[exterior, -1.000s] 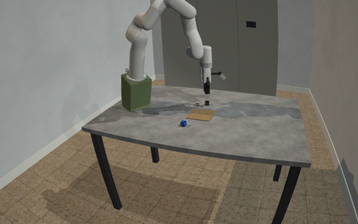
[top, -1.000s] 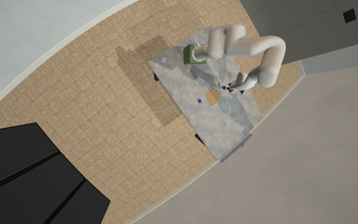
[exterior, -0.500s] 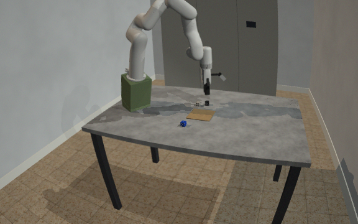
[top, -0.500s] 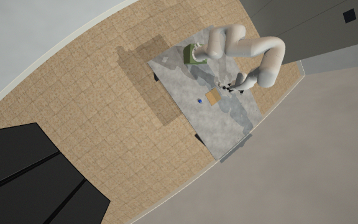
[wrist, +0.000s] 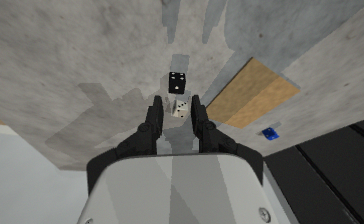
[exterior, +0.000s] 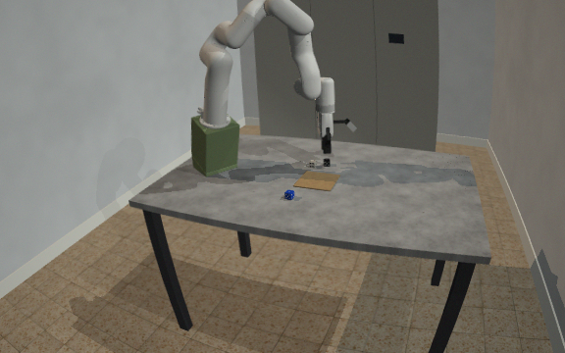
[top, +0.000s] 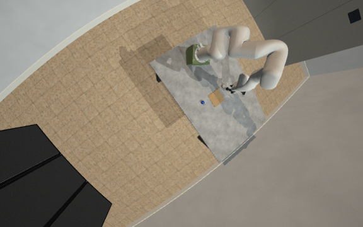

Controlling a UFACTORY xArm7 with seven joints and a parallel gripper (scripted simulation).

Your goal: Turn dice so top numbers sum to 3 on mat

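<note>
The black die lies 7 cm below my hand. Also, from my hand: tan mat: 1 cm ahead, 16 cm to the right, 8 cm below; white die: 5 cm behind, 3 cm to the right, 7 cm below; blue die: 3 cm behind, 31 cm to the right, 7 cm below.
</note>
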